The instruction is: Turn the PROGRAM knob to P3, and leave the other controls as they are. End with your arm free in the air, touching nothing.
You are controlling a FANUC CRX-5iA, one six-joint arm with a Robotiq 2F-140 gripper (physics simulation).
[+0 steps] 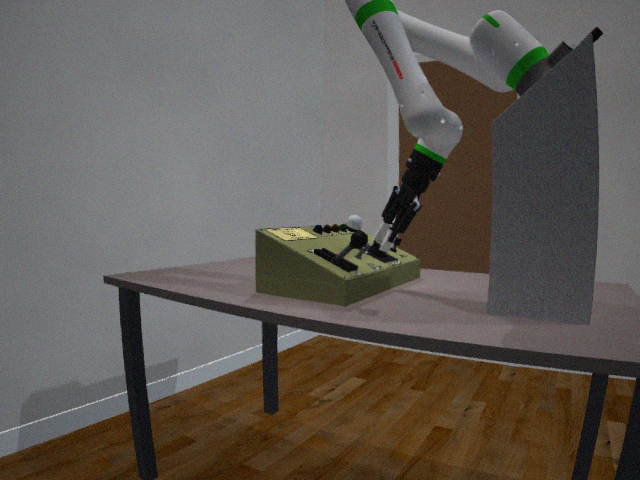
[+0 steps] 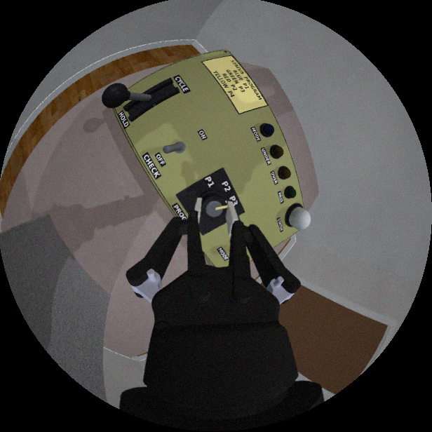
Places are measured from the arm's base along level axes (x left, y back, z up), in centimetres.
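Where they show: gripper, between the fingertips: [image 1: 379,246]; arm's base, origin of its link: [image 1: 550,92].
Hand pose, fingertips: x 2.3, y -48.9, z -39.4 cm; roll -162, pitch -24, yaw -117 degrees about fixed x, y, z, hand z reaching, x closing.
Things, the pixels of their top centre, and the offset from my fingertips. "spot": a spot on its surface instead. Level surfaces: height alone.
- black square plate, a spot on its surface: [image 1: 382,255] spot: dx +1.0, dy +1.8, dz -2.3 cm
- black ball lever, centre of its top: [image 1: 359,230] dx +22.2, dy +10.5, dz +5.6 cm
- white ball, a spot on its surface: [image 1: 354,222] spot: dx -7.6, dy -16.0, dz +6.3 cm
- yellow status card, centre of its top: [image 1: 292,228] dx +23.4, dy -11.2, dz +5.1 cm
- table, height of its surface: dz -10.9 cm
The PROGRAM knob [image 2: 213,208] is round, on a black square plate [image 2: 187,194] [image 1: 382,255] of the sloped green panel [image 2: 165,120] [image 1: 305,273]. Its yellow pointer line [image 2: 221,207] points at the P3 label [image 2: 233,201] beside the right finger. P1 and P2 show above it; P4 is hidden by the gripper. My gripper [image 2: 213,206] [image 1: 387,241] is shut on the knob, one finger on each side. The CHECK toggle [image 2: 174,147] leans to OFF. The black ball lever [image 2: 115,95] [image 1: 358,239] leans to the HOLD end of its slot.
A white ball [image 2: 299,218] [image 1: 354,222] stands at the panel's edge beside a row of dark lamps. A yellow status card [image 2: 236,85] [image 1: 291,234] lies at the panel's top. The panel stands on a table [image 1: 206,281]. The arm's tall grey pedestal [image 1: 542,206] stands at the right.
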